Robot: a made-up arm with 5 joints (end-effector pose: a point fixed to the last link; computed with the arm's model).
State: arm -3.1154 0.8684 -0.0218 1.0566 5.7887
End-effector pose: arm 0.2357 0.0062 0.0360 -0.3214 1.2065 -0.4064
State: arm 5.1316 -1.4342 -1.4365 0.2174 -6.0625
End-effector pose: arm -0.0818 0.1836 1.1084 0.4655 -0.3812 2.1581
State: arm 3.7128 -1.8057 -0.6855 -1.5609 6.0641
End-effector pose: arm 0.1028 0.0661 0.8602 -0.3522 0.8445 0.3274
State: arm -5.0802 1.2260 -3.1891 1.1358 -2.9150
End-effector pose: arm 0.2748 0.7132 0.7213 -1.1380 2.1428 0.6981
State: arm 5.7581 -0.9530 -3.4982 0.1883 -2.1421
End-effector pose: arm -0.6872 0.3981 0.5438 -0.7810 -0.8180 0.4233
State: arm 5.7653 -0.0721 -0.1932 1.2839 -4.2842
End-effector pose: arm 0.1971 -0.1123 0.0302 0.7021 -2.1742 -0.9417
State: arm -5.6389 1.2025 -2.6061 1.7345 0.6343
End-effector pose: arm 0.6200 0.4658 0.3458 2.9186 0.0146 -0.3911
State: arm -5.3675 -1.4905 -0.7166 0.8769 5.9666
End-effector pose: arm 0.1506 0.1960 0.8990 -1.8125 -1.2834 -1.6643
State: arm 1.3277 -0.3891 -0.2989 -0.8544 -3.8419
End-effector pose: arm 0.1131 0.4561 0.3586 -1.3759 0.8565 0.4861
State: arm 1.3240 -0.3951 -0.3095 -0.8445 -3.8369
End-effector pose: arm 0.1156 0.4590 0.3659 -1.3665 0.8589 0.4883
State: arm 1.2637 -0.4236 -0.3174 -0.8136 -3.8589
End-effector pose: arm 0.1445 0.4558 0.3806 -1.3408 0.8790 0.4256
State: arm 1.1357 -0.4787 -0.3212 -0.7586 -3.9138
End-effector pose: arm 0.2037 0.4382 0.4037 -1.2972 0.9199 0.2839
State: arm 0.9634 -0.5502 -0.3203 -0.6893 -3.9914
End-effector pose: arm 0.2778 0.3996 0.4310 -1.2461 0.9755 0.0888
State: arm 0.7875 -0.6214 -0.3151 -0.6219 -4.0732
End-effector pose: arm 0.3440 0.3454 0.4561 -1.2002 1.0342 -0.1127
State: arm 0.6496 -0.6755 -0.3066 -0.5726 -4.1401
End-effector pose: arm 0.3873 0.2942 0.4726 -1.1695 1.0824 -0.2722
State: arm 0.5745 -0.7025 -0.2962 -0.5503 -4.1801
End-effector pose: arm 0.4069 0.2634 0.4774 -1.1581 1.1102 -0.3609
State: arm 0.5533 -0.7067 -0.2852 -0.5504 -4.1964
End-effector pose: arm 0.4111 0.2539 0.4729 -1.1616 1.1191 -0.3890
